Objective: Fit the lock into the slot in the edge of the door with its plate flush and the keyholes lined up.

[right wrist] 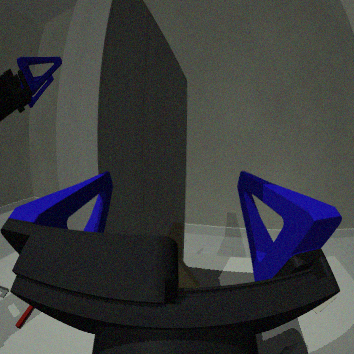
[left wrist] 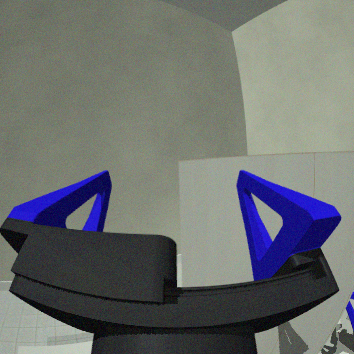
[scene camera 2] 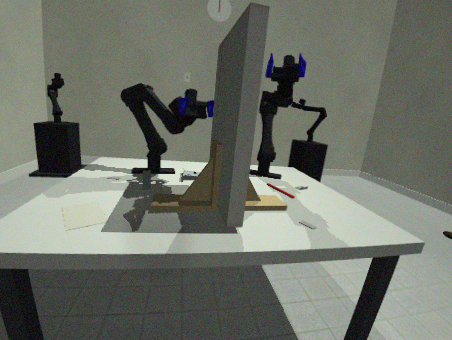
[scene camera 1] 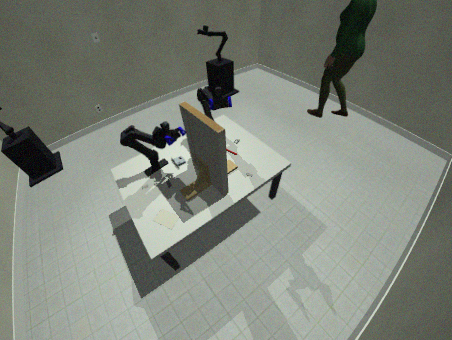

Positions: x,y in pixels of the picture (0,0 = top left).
Labels:
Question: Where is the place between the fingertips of my left gripper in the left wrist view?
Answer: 173,177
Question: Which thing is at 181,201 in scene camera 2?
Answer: A wooden base.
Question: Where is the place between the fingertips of my left gripper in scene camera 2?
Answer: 285,54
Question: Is my right gripper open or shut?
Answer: Open.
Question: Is my left gripper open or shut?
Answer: Open.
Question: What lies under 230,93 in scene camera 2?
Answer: A grey door.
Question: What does my left gripper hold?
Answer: Nothing.

